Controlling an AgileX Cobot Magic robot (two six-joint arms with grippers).
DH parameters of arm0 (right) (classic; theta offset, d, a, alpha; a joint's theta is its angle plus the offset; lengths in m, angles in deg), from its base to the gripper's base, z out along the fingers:
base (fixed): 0 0 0 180
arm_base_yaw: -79.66 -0.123 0 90
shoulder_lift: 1.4 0 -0.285 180
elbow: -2.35 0 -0.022 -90
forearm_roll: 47.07 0.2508 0 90
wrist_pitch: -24.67 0 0.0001 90
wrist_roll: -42.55 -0.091 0 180
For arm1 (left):
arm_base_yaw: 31.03 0.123 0 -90
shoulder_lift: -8.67 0 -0.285 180
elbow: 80.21 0 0.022 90
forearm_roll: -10.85 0.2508 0 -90
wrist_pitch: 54.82 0 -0.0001 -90
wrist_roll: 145.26 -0.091 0 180
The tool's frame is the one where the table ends.
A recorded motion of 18 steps. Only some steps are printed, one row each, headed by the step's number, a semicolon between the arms.
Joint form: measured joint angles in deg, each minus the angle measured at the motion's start. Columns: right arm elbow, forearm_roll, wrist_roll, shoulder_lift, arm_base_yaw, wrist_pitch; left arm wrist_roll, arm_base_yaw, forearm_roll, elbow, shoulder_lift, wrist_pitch.
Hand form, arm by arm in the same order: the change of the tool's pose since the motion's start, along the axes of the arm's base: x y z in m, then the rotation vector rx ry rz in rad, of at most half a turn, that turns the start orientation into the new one. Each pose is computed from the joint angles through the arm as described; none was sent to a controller.
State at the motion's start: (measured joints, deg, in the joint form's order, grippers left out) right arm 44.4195 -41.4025 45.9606 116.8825 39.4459 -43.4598; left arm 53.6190 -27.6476 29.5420 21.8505 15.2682 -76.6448
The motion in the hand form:
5: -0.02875 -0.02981 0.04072 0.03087 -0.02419 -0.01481; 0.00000 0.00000 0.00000 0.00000 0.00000 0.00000
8: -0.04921 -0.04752 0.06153 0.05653 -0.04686 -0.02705; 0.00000 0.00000 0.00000 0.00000 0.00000 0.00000
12: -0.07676 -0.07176 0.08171 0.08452 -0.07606 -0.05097; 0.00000 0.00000 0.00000 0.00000 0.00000 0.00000
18: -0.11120 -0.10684 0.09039 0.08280 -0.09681 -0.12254; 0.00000 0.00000 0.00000 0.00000 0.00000 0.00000
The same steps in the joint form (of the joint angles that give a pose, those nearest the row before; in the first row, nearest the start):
5: -2.22 0.18 -0.66 -7.76 0.69 -3.30; 0.00 0.00 0.00 0.00 0.00 0.00
8: -4.58 -0.02 -1.49 -12.89 0.75 -4.06; 0.00 0.00 0.00 0.00 0.00 0.00
12: -8.79 -0.83 -2.94 -19.85 0.75 -4.38; 0.00 0.00 0.00 0.00 0.00 0.00
18: -17.05 -4.27 -6.60 -29.39 0.75 -4.66; 0.00 0.00 0.00 0.00 0.00 0.00

